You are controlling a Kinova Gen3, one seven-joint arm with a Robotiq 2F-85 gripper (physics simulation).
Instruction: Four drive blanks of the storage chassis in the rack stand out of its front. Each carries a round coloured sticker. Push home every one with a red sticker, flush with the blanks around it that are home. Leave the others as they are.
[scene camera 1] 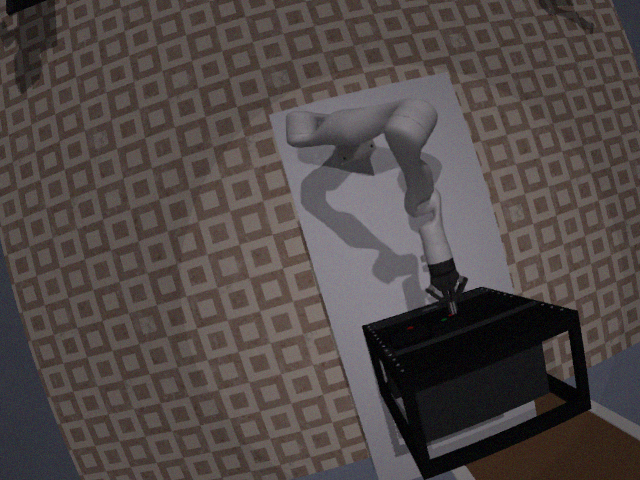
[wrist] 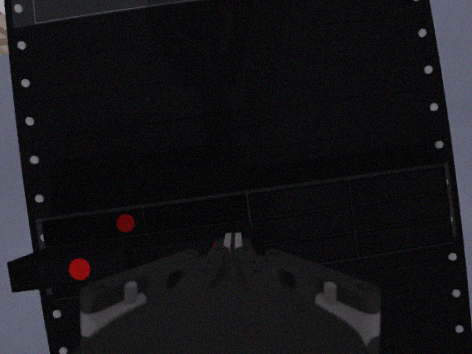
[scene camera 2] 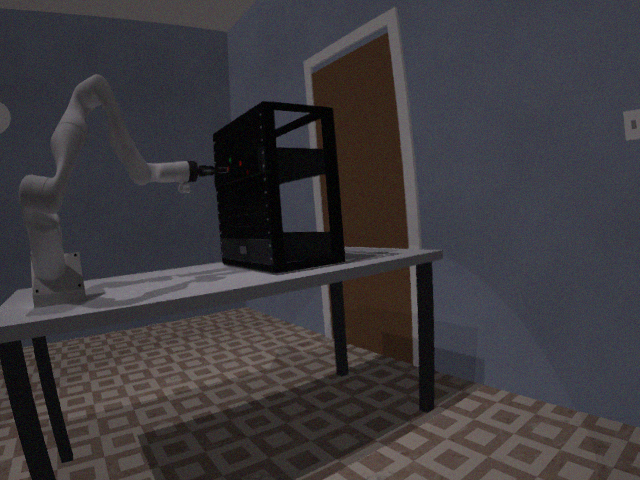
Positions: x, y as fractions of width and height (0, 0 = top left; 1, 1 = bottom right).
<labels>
black rack: scene camera 1 0.71, 0.77; wrist 0.69, 0.39; scene camera 2 0.39, 0.31
</labels>
